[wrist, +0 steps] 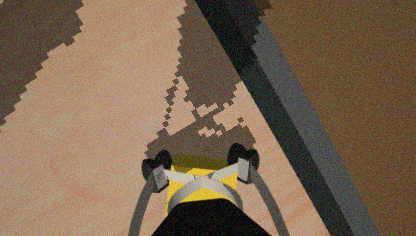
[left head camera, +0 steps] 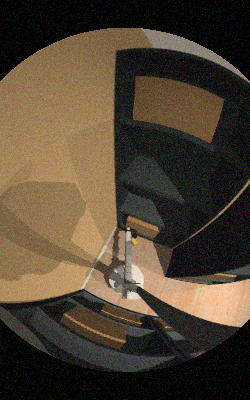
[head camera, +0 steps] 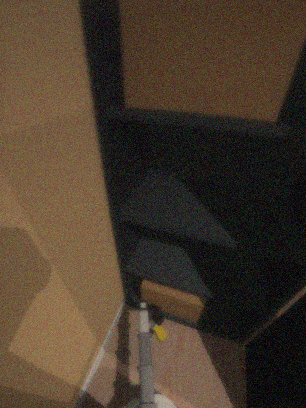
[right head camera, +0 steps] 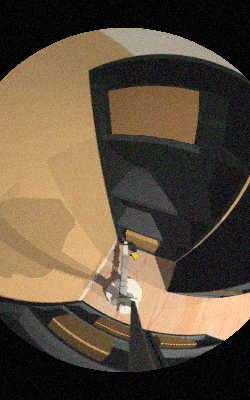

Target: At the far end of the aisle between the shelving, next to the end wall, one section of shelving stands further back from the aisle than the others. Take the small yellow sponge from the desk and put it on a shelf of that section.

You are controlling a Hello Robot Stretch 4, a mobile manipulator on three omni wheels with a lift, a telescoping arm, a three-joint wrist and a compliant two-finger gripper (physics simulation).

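Places are measured from the robot's base along level axes (x ahead, y up, z right), in metres.
Pixels of known places: gripper, fingertip midpoint: [wrist: 202, 159] [left head camera: 132, 239] [head camera: 156, 327] [right head camera: 132, 253].
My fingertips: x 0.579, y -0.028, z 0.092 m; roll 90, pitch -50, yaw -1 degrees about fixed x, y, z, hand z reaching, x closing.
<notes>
Behind a point stands the place of what it marks.
The small yellow sponge [head camera: 160, 333] @[x 0.526, y 0.019, z 0.116 m] [left head camera: 134, 241] @[x 0.528, y 0.019, z 0.120 m] [right head camera: 134, 255] @[x 0.528, y 0.019, z 0.114 m] [wrist: 175, 192] is low over the wooden floor or resting on it; I cannot tell which. It is close to the foot of a dark shelving section [head camera: 102, 60] @[x 0.778, y 1.548, z -0.097 m] [right head camera: 155, 142] @[x 0.628, y 1.393, z 0.195 m] beside the tan wall. In the wrist view my gripper [wrist: 202, 159] @[x 0.579, y -0.028, z 0.092 m] points down with its black fingertips against both sides of the sponge. It is shut on the sponge, and the gripper's body hides the sponge's near part. The desk does not show.
A brown box [head camera: 172, 302] @[x 0.646, y 0.239, z 0.203 m] [left head camera: 142, 226] @[x 0.650, y 0.283, z 0.193 m] [right head camera: 141, 241] @[x 0.649, y 0.248, z 0.195 m] sits at the bottom of the section, and a larger one [head camera: 200, 60] @[x 0.661, y 1.549, z 0.167 m] higher up. The tan wall [head camera: 50, 125] @[x 0.606, y 1.403, z -0.226 m] runs close on the left. The section's dark base edge [wrist: 300, 150] @[x 0.646, y 0.030, z 0.150 m] passes right of the fingers. More shelving [left head camera: 45, 320] @[x -0.307, y 0.963, z -0.467 m] stands behind the base.
</notes>
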